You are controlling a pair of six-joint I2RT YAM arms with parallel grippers.
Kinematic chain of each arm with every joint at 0, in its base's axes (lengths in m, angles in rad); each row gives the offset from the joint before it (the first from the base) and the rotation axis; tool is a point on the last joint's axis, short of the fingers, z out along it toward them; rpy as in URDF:
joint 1: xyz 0 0 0.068 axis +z
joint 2: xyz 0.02 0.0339 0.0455 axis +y
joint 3: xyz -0.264 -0.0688 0 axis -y
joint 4: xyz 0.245 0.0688 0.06 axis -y
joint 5: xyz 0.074 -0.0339 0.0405 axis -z
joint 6: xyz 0.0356 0 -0.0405 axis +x
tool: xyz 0 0 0 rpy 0 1.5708 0
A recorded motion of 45 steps. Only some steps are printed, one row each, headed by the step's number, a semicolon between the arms.
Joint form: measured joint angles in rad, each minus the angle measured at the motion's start. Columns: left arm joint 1, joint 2, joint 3, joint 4, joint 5, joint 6; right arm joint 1, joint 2, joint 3, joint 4, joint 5, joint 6.
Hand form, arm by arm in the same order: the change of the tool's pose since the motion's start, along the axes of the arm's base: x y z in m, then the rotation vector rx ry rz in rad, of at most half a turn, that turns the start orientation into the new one. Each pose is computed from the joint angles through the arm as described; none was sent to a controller.
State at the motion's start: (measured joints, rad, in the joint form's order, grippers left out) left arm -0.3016 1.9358 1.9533 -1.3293 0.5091 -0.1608; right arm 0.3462 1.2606 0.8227 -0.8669 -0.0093 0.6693
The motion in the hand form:
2: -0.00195 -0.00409 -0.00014 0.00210 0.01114 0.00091; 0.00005 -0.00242 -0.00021 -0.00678 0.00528 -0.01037
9: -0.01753 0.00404 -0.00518 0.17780 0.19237 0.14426; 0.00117 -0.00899 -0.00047 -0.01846 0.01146 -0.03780
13: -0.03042 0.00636 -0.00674 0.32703 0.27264 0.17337; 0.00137 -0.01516 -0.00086 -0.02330 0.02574 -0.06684
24: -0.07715 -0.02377 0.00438 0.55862 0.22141 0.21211; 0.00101 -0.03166 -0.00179 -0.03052 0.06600 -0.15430
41: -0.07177 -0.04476 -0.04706 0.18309 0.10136 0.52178; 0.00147 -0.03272 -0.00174 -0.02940 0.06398 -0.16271
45: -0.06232 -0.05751 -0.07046 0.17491 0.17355 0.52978; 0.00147 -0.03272 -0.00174 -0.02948 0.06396 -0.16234
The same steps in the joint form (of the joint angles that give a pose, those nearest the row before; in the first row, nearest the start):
2: -0.0118 0.0000 0.0000 -0.0042 -0.0019 -0.0145; -0.0099 0.0000 0.0000 -0.0072 0.0046 -0.0008
9: -0.0156 0.0000 0.0000 -0.1728 -0.1366 -0.1526; -0.0393 0.0000 0.0000 -0.0168 0.0130 -0.0049
13: -0.0313 0.0000 0.0000 -0.2918 -0.2468 -0.1900; -0.0671 0.0000 0.0000 -0.0317 0.0137 -0.0038
24: -0.1907 -0.0973 -0.0805 -0.3491 -0.4685 -0.3632; -0.1430 0.0000 0.0000 -0.0717 0.0137 0.0084
41: -0.2258 -0.2422 -0.4856 0.3121 -0.3544 -0.7141; -0.1484 0.0000 0.0000 -0.0695 0.0141 0.0114
45: -0.2392 -0.1694 -0.4898 0.3532 -0.3105 -0.7591; -0.1484 0.0000 0.0000 -0.0695 0.0141 0.0110

